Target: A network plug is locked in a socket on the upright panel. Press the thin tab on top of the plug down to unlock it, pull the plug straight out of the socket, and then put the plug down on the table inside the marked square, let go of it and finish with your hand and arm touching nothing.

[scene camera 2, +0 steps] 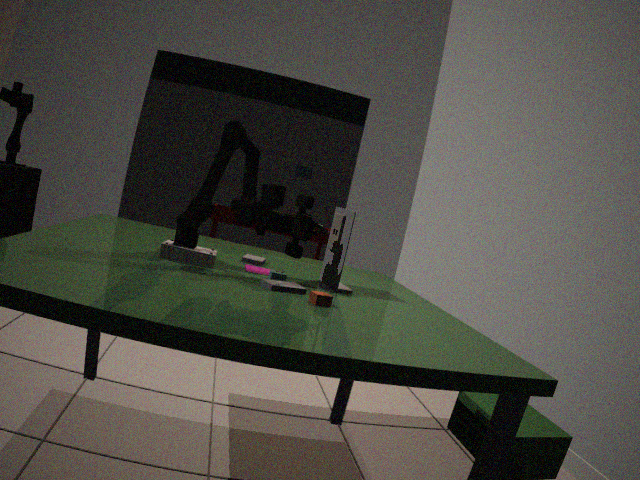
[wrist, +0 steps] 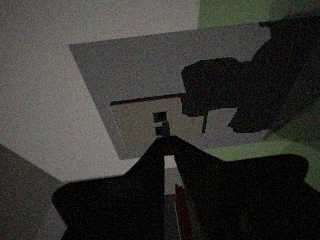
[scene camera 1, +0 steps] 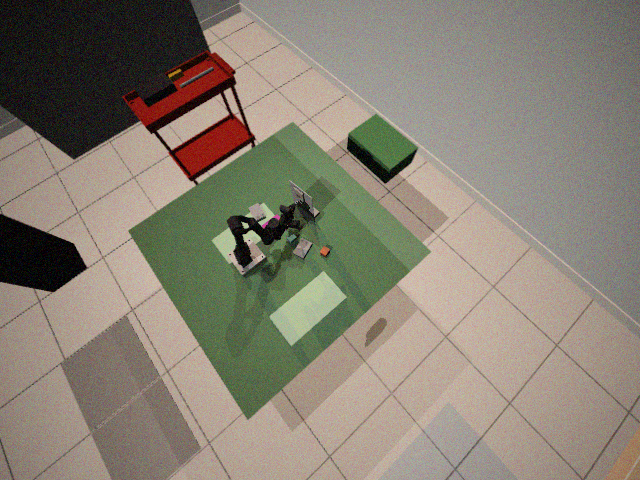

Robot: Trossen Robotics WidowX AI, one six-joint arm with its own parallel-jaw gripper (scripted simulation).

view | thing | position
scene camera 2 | my gripper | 322, 230
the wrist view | my gripper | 166, 141
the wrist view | grey panel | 222, 86
